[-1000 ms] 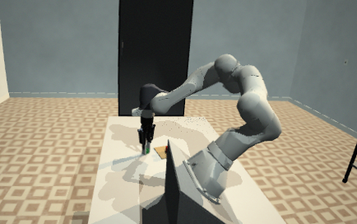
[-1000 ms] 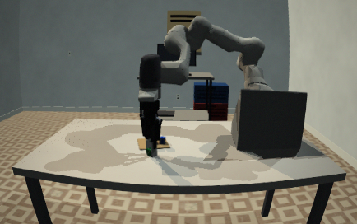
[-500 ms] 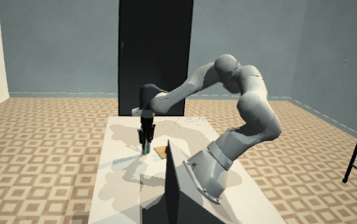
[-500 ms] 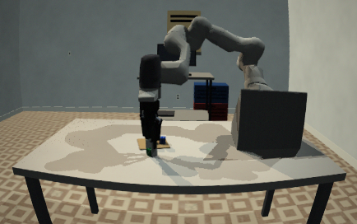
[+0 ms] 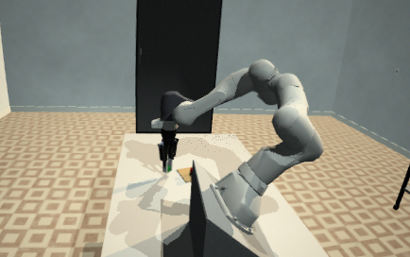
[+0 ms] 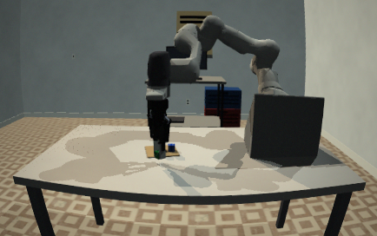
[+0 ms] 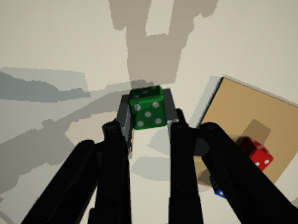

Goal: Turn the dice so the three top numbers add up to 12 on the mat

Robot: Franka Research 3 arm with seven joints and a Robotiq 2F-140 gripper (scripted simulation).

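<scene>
The red die is 1 cm ahead of my hand, 14 cm to the right of it and 4 cm below it. The rest, counted from my hand: blue die (4 cm behind, 14 cm to the right, 4 cm below); then green die (2 cm below); then tan mat (1 cm ahead, 14 cm to the right, 6 cm below).
</scene>
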